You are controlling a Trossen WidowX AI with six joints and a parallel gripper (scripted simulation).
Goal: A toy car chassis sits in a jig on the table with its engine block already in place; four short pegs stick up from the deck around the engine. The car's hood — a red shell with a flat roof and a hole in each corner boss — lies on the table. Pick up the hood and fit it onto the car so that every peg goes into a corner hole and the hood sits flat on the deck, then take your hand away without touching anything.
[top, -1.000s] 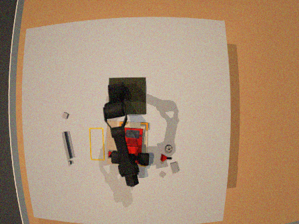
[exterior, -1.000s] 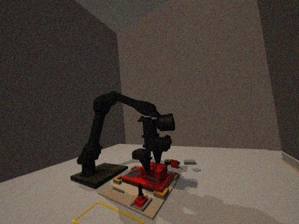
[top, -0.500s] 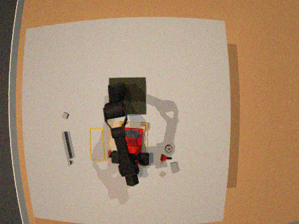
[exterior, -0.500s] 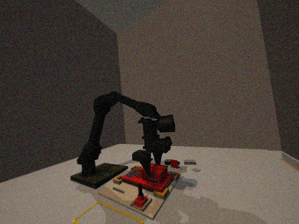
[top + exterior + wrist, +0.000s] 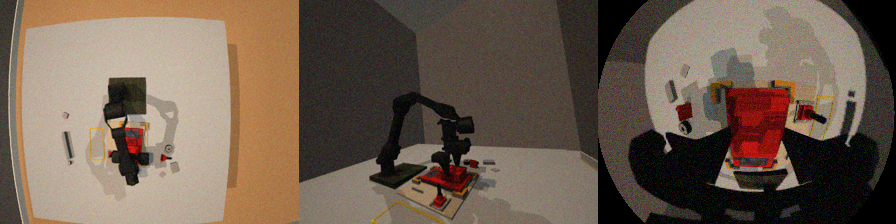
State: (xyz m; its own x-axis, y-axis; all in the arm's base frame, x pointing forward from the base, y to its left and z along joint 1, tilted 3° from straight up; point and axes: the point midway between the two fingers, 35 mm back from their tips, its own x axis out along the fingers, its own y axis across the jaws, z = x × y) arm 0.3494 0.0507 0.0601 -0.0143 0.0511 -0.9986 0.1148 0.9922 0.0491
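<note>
The grey engine block is 20 mm below my gripper tip. Also, from my gripper tip: red hood (10 mm above); long grey bar (60 mm behind, 380 mm to the right, 30 mm below).
</note>
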